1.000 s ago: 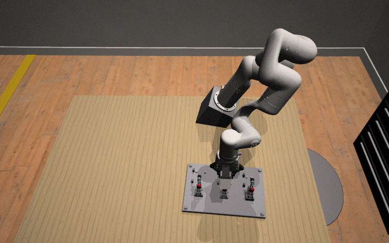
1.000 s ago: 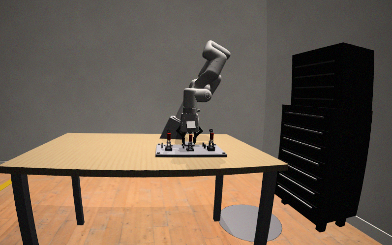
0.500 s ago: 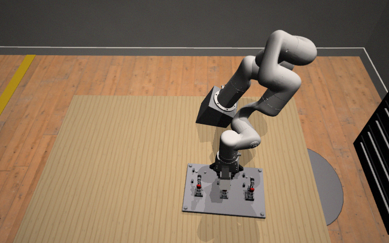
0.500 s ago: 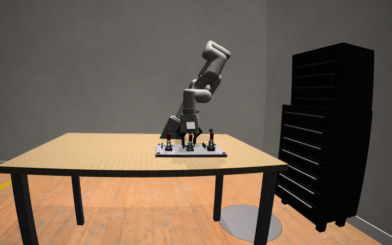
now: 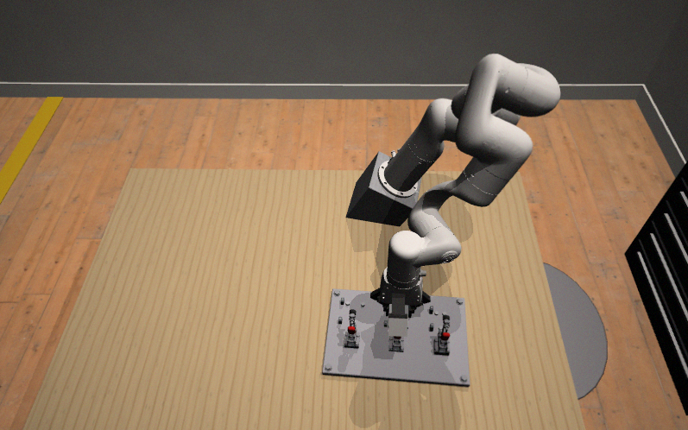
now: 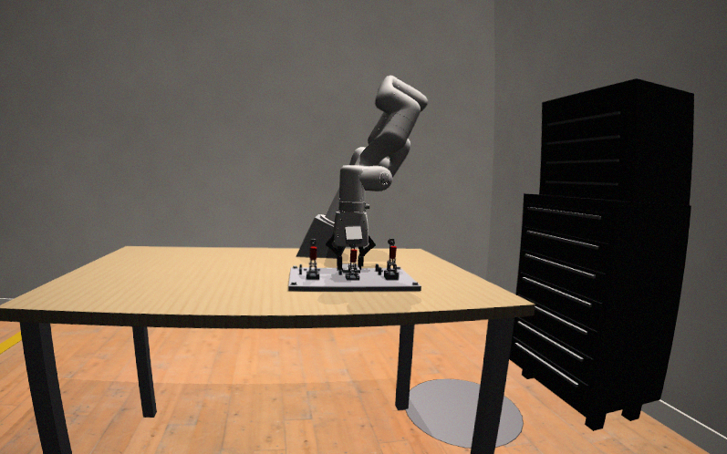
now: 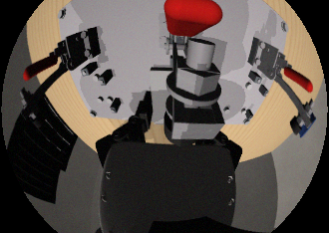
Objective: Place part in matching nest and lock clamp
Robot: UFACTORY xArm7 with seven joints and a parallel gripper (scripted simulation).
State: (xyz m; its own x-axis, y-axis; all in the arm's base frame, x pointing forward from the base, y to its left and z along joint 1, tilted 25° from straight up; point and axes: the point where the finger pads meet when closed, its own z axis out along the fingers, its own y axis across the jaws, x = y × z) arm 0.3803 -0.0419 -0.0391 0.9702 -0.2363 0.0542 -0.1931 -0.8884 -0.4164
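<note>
Right now the grey flat part is 20 mm below my hand.
</note>
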